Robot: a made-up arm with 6 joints.
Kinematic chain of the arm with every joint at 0, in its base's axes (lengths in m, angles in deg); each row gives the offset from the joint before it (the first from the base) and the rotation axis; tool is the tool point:
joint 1: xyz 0 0 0.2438 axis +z
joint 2: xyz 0 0.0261 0 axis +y
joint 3: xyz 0 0 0.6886 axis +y
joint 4: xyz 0 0 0.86 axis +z
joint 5: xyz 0 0 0 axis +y
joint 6: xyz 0 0 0.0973 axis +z
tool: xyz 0 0 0
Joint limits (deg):
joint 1: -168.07..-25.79
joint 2: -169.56..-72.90
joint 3: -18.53..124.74
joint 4: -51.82..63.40
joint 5: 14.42..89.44
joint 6: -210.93..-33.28
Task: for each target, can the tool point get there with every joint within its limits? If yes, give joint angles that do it. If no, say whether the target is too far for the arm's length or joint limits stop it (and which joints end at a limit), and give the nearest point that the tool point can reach.
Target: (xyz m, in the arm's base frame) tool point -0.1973 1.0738 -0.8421
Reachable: yes | joints -80.03 -156.33 33.75 -31.93 42.17 -98.78
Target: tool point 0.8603 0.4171 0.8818
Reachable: yes | joints -155.53 -106.70 81.97 -31.48 76.27 -142.05
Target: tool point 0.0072 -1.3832 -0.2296
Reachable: no: joint limits stop it (at a limit: joint 1, joint 2, joint 3, joint 4, joint 5) | nearest point 0.7090 0.0342 0.2080 | short by 1.641 m
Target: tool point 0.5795 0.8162 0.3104
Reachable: yes | joints -125.22 -149.36 100.40 -18.37 49.60 -140.15
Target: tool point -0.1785 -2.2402 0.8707
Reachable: no: too far | nearest point -0.0102 -0.1285 0.9724 | short by 2.121 m
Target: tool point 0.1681 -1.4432 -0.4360
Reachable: no: joint limits stop it (at a limit: joint 1, joint 2, joint 3, joint 4, joint 5) | nearest point 0.0691 -0.1010 -1.2919 | short by 1.595 m
